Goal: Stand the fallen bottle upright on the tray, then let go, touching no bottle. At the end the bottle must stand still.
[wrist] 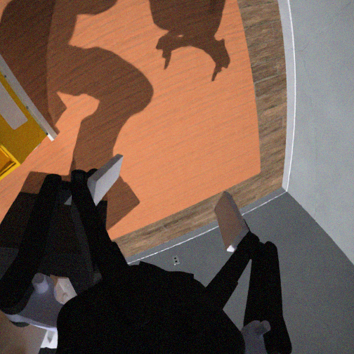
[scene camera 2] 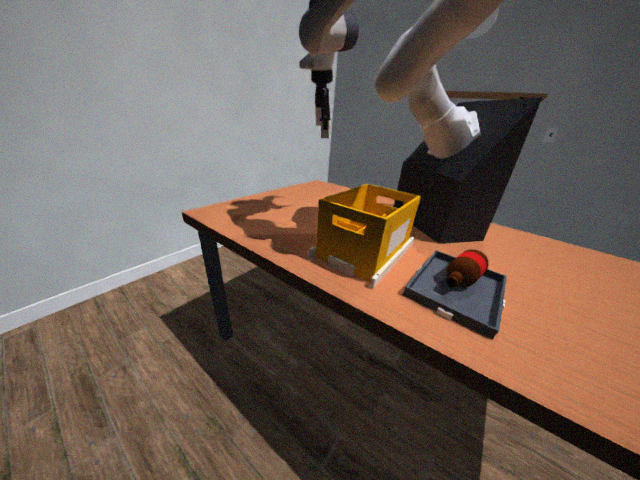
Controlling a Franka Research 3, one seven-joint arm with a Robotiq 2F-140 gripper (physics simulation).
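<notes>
A brown bottle [scene camera 2: 466,269] with a red band lies on its side in the dark grey tray [scene camera 2: 461,321], its neck pointing toward the front left; neither shows in the wrist view. The bottle's base end rests at or over the tray's back wall; exact contact is unclear. My gripper [scene camera 2: 323,130] [wrist: 171,184] is open and empty. It hangs high above the table's far left part, behind and left of the yellow crate, well away from the bottle and tray.
A yellow crate [scene camera 2: 351,246] [wrist: 22,131] stands on the orange table [scene camera 2: 568,310] [wrist: 200,140], left of the tray, with white strips at its base. The dark robot pedestal [scene camera 2: 448,206] stands behind the crate and tray. Walls rise beyond the table's far left end.
</notes>
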